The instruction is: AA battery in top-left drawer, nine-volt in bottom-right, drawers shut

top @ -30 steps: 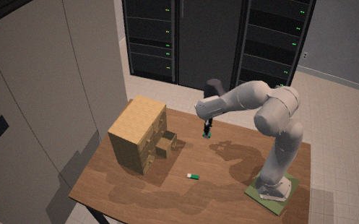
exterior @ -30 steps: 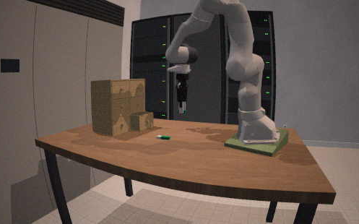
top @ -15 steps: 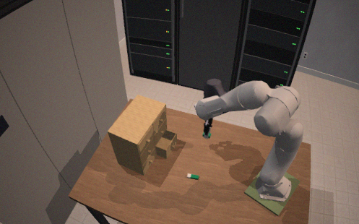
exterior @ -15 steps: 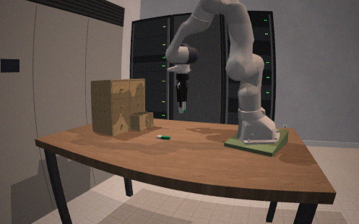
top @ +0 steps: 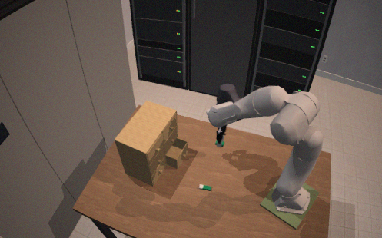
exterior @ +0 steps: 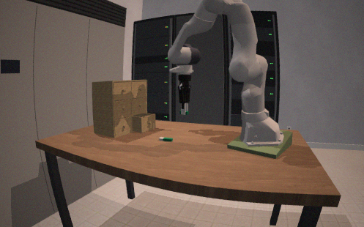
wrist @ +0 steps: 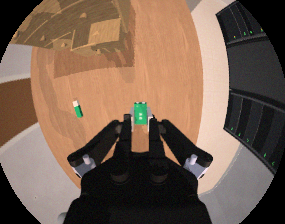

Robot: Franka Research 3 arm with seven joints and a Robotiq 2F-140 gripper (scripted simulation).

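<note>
The nine-volt battery lies 10 mm ahead of my hand and 20 mm below it. From my hand the other things lie so: white-and-green cylinder 30 mm behind, 240 mm to the left, 130 mm below; then AA battery 280 mm ahead, 280 mm to the left, 80 mm above.
</note>
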